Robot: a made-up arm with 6 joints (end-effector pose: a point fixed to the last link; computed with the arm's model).
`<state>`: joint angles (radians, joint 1 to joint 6).
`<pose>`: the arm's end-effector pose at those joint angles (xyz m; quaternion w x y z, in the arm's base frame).
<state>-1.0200 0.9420 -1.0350 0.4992 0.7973 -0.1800</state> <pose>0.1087 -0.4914 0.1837 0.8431 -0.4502 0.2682 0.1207</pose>
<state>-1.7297 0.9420 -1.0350 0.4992 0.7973 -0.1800</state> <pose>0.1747 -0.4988 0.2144 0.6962 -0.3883 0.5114 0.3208</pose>
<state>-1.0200 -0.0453 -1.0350 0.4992 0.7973 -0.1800</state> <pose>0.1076 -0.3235 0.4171 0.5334 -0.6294 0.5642 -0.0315</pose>
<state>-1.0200 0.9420 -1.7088 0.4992 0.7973 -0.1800</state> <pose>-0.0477 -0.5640 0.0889 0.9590 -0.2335 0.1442 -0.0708</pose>
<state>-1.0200 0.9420 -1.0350 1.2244 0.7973 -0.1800</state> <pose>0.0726 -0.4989 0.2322 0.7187 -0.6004 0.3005 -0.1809</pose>
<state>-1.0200 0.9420 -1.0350 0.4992 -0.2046 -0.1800</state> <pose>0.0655 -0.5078 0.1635 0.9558 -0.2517 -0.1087 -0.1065</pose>
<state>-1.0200 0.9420 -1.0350 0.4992 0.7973 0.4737</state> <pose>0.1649 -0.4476 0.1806 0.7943 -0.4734 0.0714 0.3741</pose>
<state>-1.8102 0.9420 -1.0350 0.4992 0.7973 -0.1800</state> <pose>0.1832 -0.4992 0.2148 0.6736 -0.3780 0.5355 0.3414</pose>
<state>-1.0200 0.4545 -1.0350 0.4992 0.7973 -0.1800</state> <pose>0.0853 -0.4314 0.3152 0.7117 -0.5555 0.4274 0.0469</pose>
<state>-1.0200 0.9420 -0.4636 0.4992 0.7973 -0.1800</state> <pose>0.2256 -0.3710 0.1817 0.6697 -0.5951 0.3502 0.2732</pose>
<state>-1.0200 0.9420 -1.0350 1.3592 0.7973 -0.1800</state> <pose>0.0650 -0.4956 0.2403 0.6845 -0.6202 0.3022 -0.2355</pose>
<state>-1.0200 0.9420 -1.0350 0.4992 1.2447 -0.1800</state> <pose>0.1283 -0.4807 0.1769 0.7222 -0.5051 0.4204 0.2158</pose>
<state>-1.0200 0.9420 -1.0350 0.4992 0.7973 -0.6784</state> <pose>0.0547 -0.4965 0.1917 0.8203 -0.4002 0.4002 -0.0826</pose>
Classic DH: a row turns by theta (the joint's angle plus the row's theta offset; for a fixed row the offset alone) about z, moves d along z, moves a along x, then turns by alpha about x. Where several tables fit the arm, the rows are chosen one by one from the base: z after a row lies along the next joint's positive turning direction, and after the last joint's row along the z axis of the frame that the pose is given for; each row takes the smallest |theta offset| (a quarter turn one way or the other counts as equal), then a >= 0, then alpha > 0; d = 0 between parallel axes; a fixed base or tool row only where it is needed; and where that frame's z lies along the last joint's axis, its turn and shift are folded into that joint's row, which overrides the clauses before.
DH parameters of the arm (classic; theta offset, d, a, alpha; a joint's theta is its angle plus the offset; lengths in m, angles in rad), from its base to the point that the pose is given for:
base (fixed): -0.0303 0.1949 0.1987 1.7454
joint 1: -0.032 0.1899 0.0203 -1.1417
joint 2: 0.03 -0.2622 -0.1577 -2.1751
joint 3: -1.5268 -0.1753 0.2256 1.5974
joint 4: 0 -0.1077 -0.045 -1.5974
joint 5: 1.5123 0.0256 0.0131 1.5708
joint 6: -0.5774 0.0902 0.0661 -1.1718
tool (fixed): 0.4673 -0.0969 0 0

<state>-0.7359 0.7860 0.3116 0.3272 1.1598 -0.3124</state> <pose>0.3057 -0.2147 0.0683 0.2300 -0.7189 0.5682 0.3277</pose>
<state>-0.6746 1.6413 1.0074 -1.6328 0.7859 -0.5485</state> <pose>0.2473 -0.0431 -0.0392 0.1647 -0.2399 0.6767 0.6764</pose>
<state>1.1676 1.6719 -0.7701 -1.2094 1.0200 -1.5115</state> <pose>0.2524 -0.4651 0.1884 0.6839 -0.6319 -0.3567 -0.0755</pose>
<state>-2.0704 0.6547 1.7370 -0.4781 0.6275 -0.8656</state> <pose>-0.1691 -0.2299 0.0981 0.7058 0.3547 -0.3657 -0.4923</pose>
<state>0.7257 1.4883 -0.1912 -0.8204 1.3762 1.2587</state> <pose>0.2456 -0.1295 0.0961 0.0046 -0.6107 -0.1499 0.7775</pose>
